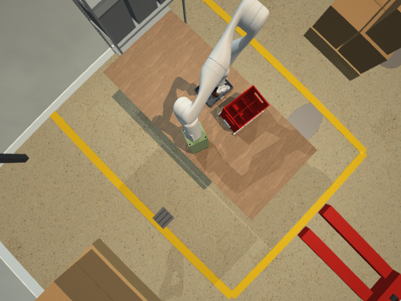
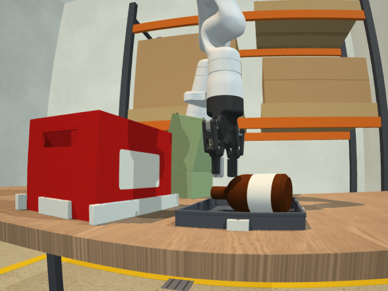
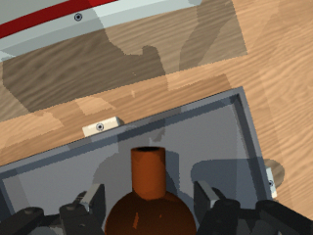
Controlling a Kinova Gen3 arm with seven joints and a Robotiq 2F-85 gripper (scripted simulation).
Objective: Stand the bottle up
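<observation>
Now: hand 5 cm above the brown bottle, 4 cm to the right of it and 3 cm short of it. Also, from my hand: red crate 25 cm to the right, 1 cm behind; then dark grey tray 7 cm below, 4 cm to the left, 4 cm ahead.
</observation>
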